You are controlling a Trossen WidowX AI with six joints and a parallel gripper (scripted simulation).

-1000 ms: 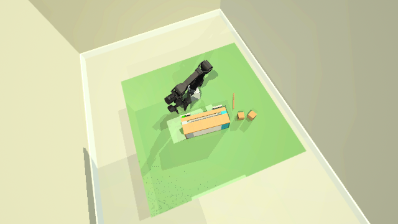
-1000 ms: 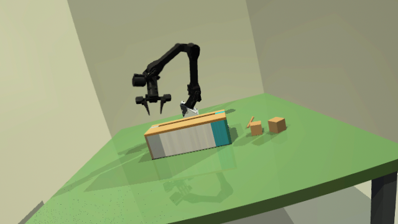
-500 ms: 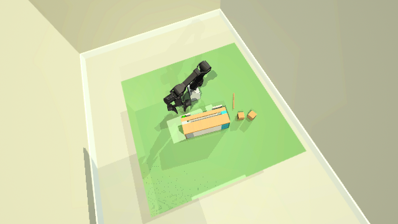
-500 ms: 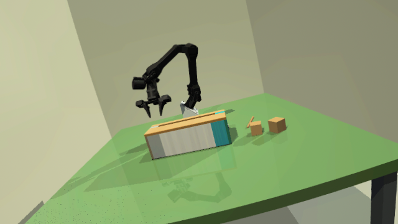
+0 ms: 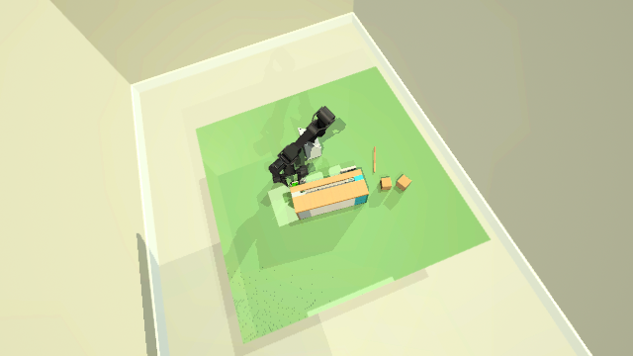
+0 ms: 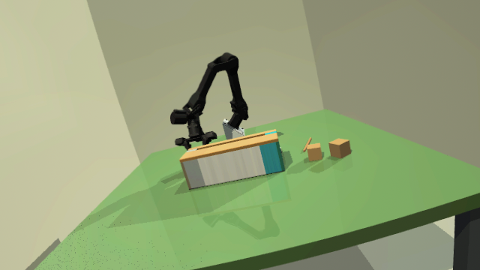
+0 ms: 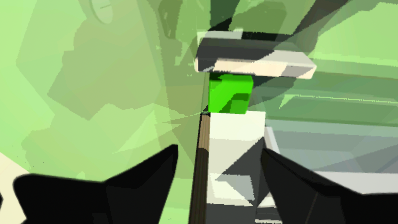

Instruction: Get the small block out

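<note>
Now: the small green block 60 mm below my gripper tip, 20 mm behind it and 10 mm to the left of it. Round my gripper tip: thin wooden stick: 490 mm to the left, 70 mm below, 50 mm behind; then box: 170 mm to the left, 70 mm ahead, 10 mm below.
</note>
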